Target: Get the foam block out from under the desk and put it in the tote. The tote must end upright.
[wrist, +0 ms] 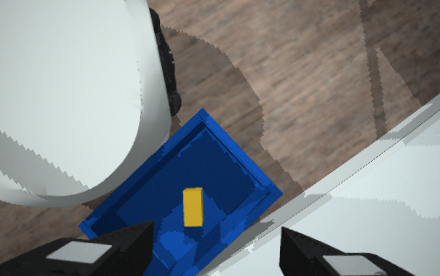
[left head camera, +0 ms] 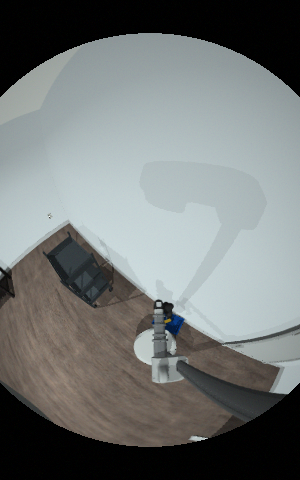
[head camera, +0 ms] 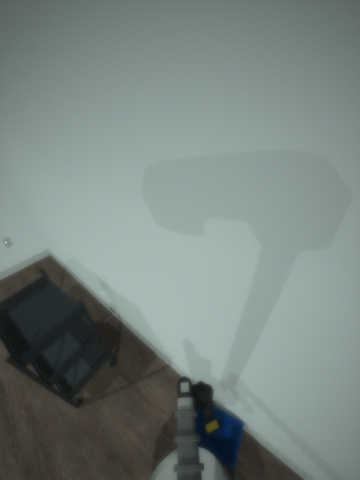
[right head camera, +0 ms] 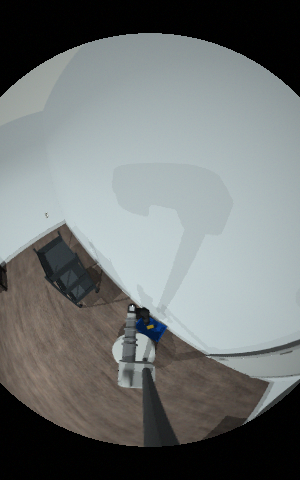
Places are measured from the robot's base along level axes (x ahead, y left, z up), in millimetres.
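Pixels of known places: gripper, fingertip midpoint: (wrist: 216,243).
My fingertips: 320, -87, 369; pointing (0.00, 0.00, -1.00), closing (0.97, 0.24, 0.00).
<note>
Behind a point stands the place of what it marks, as x, y, z.
The yellow foam block (wrist: 193,207) @(288, -151, 22) (head camera: 212,426) @(285, -154, 22) (left head camera: 168,321) @(271, -165, 20) (right head camera: 150,327) @(273, -161, 20) lies inside the blue tote (wrist: 145,182) @(177, -138, -7) (head camera: 231,430) @(266, -270, -25) (left head camera: 177,325) @(217, -272, -24) (right head camera: 160,330) @(242, -275, -25). The tote stands upright on the floor, between my white base and the wall. My gripper (wrist: 216,243) @(320, -87, 369) is open, with its two dark fingers wide apart above the tote and apart from the block. In the wrist view the near end of the tote is hidden by a finger and the frame edge. The desk cannot be made out in these views.
The wall (head camera: 200,300) @(512, -75, 949) (wrist: 390,200) @(550, -30, 190) runs close along the tote's far side. My round white base (wrist: 70,100) @(87, -24, 187) (left head camera: 147,346) @(1, 70, 187) is close beside the tote's other side. A dark chair-like frame (head camera: 55,335) @(552, 616, 666) (left head camera: 80,270) @(561, 610, 668) (right head camera: 66,270) @(563, 605, 640) stands at the left by the wall corner.
</note>
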